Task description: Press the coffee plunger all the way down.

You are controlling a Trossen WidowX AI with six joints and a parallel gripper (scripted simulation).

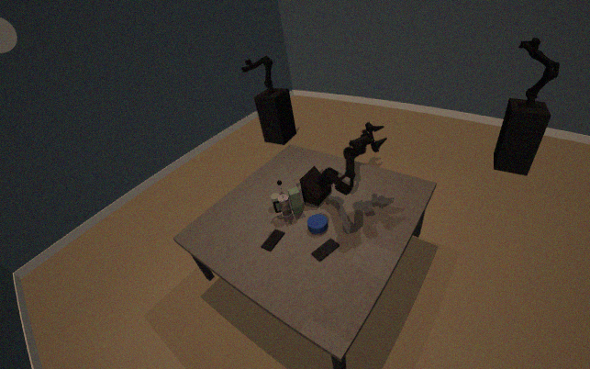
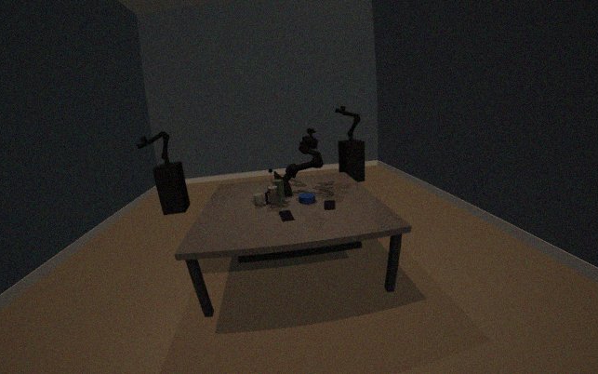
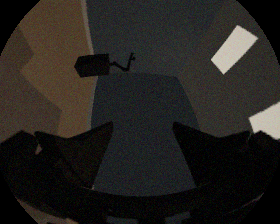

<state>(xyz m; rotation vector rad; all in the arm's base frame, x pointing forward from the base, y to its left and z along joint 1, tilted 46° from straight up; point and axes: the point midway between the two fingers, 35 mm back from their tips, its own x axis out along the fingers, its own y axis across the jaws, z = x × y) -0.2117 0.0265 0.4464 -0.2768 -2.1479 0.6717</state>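
The coffee press lies 510 mm to the right of my gripper tip, 470 mm ahead of it and 300 mm below it. Round my gripper tip: cup: 600 mm to the right, 420 mm ahead, 380 mm below; green carton: 450 mm to the right, 410 mm ahead, 340 mm below.
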